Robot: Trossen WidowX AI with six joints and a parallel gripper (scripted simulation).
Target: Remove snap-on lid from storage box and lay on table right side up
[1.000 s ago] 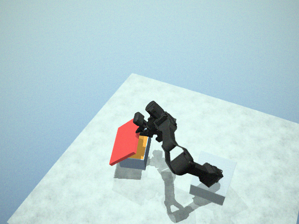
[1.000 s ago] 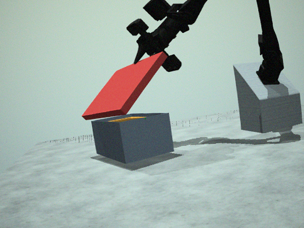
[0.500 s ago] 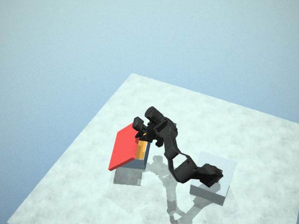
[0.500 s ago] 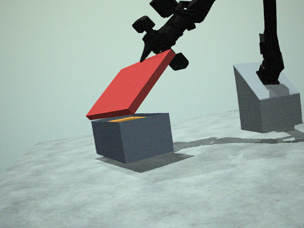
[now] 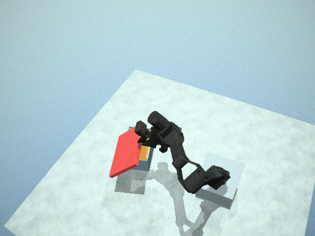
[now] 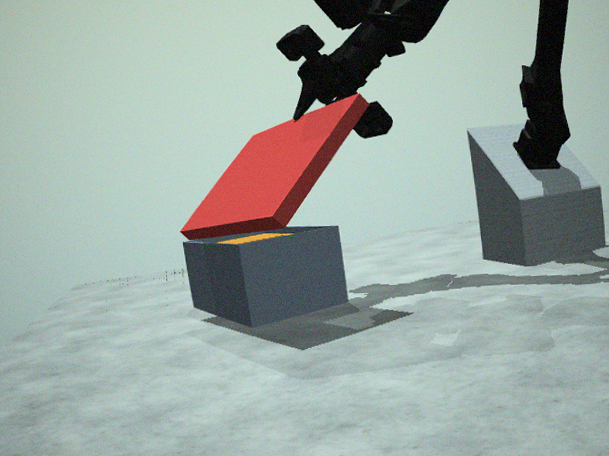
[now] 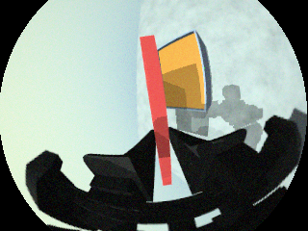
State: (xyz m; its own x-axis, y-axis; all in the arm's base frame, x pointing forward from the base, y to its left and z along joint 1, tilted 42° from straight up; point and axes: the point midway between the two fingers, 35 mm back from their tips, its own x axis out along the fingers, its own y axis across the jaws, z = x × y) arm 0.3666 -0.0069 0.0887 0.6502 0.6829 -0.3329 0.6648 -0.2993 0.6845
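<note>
Right now the red lid is 60 mm ahead of my gripper tip, 50 mm below it and 30 mm to the left of it. The rest, counted from my gripper tip: blue-grey storage box 180 mm below, 70 mm to the right, 70 mm ahead.
</note>
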